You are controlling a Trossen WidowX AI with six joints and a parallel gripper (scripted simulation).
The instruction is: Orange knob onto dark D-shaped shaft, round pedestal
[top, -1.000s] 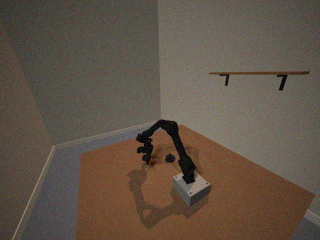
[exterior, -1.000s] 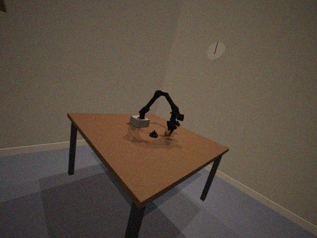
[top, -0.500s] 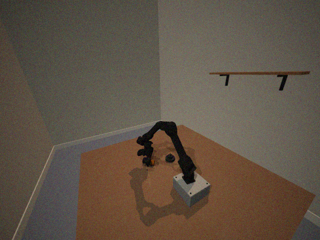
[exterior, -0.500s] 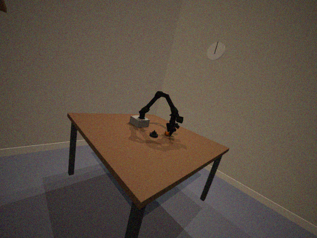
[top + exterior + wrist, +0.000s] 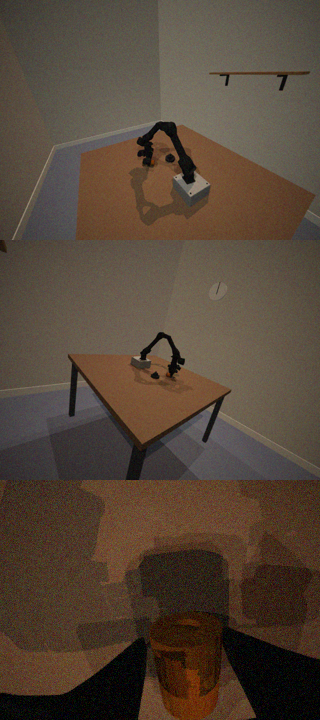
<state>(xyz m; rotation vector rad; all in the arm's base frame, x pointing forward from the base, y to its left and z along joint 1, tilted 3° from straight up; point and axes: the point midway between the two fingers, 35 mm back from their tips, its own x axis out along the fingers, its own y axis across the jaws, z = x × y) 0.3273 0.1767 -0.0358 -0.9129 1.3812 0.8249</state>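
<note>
Now: the round pedestal 200 mm to the right of my gripper tip, 20 mm above it and 10 mm behind it. Round my gripper tip: orange knob (10 mm to the right, 10 mm behind, 10 mm above).
</note>
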